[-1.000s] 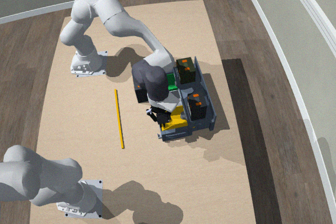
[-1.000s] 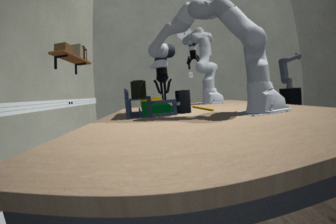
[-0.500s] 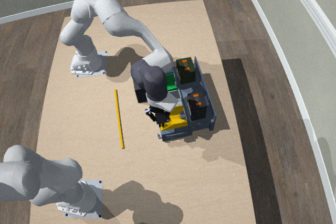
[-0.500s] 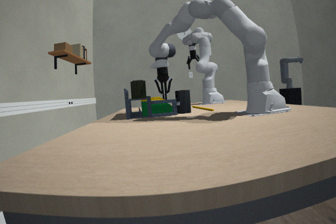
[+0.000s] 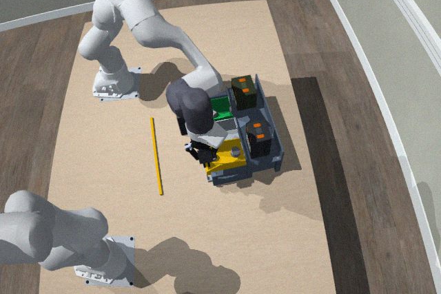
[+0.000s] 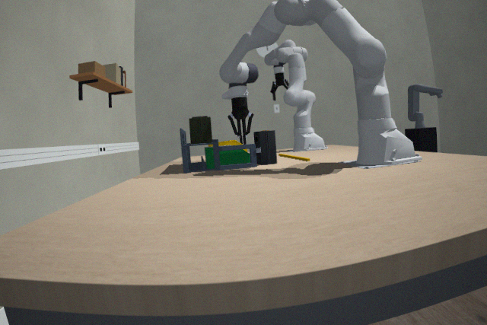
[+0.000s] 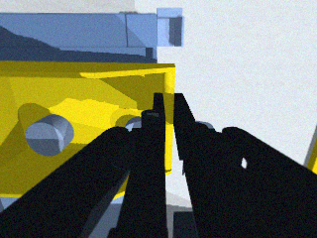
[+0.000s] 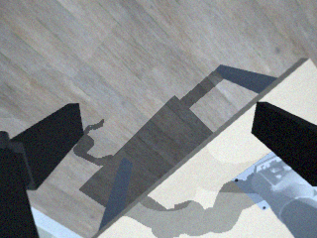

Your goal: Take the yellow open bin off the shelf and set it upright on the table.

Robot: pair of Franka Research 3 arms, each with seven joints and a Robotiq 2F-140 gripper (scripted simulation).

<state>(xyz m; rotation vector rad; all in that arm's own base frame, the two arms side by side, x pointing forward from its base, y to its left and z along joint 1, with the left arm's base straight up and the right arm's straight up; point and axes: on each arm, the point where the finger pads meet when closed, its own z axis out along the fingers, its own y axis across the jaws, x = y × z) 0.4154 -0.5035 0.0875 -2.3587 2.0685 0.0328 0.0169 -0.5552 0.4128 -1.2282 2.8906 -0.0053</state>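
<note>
The yellow bin lies 80 mm ahead of my left hand, 30 mm below it and 20 mm to the left of it. Also, from my left hand: blue-grey shelf (130 mm to the left, 120 mm ahead, 20 mm below); then grey bin (130 mm to the left, 90 mm ahead, 40 mm below); then thin yellow bar (210 mm behind, 100 mm to the left, 80 mm below).
</note>
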